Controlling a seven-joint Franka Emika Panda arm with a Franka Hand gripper.
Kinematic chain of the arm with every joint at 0, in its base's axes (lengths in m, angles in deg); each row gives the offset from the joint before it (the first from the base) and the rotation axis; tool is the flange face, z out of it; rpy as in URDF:
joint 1: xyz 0 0 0.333 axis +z
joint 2: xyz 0 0 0 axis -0.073 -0.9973 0
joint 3: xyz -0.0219 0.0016 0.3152 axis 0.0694 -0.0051 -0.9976
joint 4: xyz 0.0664 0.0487 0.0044 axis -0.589 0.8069 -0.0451
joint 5: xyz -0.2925 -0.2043 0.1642 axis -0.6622 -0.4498 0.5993
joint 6: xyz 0 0 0 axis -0.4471 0.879 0.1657
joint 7: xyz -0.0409 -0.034 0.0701 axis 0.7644 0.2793 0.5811
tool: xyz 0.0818 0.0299 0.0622 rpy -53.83 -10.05 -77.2
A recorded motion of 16 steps. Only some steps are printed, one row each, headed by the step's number.
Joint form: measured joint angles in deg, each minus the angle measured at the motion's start. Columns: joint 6, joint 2, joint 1, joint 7, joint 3, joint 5, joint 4.
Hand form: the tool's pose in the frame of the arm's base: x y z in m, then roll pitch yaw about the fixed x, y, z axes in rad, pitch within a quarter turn. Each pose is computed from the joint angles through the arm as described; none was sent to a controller.
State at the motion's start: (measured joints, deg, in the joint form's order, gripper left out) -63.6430 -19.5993 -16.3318 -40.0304 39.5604 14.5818 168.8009
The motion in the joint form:
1: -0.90 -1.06 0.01 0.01 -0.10 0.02 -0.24
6: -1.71 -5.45 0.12 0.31 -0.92 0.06 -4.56
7: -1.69 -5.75 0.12 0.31 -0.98 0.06 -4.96
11: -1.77 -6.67 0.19 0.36 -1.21 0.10 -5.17
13: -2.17 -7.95 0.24 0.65 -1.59 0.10 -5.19
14: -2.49 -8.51 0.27 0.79 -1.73 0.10 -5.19
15: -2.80 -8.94 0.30 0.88 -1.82 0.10 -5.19
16: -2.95 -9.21 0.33 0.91 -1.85 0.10 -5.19
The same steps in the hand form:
1: 0.5580 -0.1988 0.2957 -3.1214 -0.0472 -0.7869
6: 0.5818 -0.1972 0.2828 -3.1092 -0.0558 -0.7784
7: 0.5838 -0.1972 0.2825 -3.1081 -0.0569 -0.7775
11: 0.5852 -0.1944 0.2744 -3.1106 -0.0459 -0.7739
13: 0.5860 -0.1899 0.2615 -3.1139 -0.0309 -0.7719
14: 0.5864 -0.1881 0.2560 -3.1144 -0.0265 -0.7716
15: 0.5868 -0.1869 0.2519 -3.1144 -0.0241 -0.7713
16: 0.5869 -0.1862 0.2492 -3.1149 -0.0221 -0.7709

